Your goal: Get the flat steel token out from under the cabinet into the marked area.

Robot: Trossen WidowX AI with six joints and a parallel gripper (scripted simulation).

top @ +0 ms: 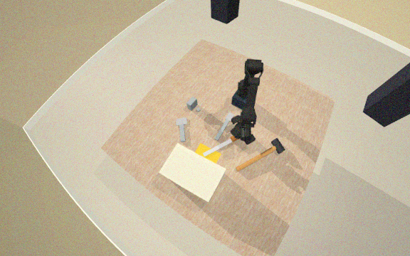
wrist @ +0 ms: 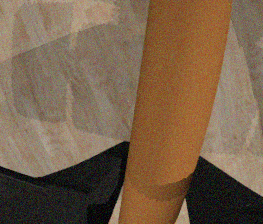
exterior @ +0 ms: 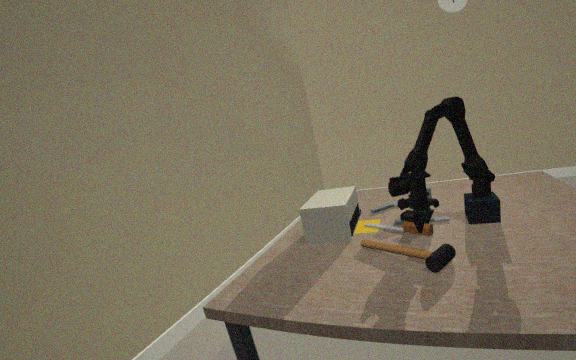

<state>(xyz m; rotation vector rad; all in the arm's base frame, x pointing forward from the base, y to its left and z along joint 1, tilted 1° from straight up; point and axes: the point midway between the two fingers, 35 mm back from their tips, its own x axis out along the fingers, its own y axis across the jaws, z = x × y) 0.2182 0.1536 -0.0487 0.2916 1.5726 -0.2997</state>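
The grey flat tool is 1 cm behind my gripper tip and 13 cm to the right of it. The rest, counted from my gripper tip: tiny cube (4 cm ahead, 34 cm to the right); then grey t-shaped tool (20 cm ahead, 34 cm to the right); then grey block (4 cm ahead, 39 cm to the right, 3 cm above).
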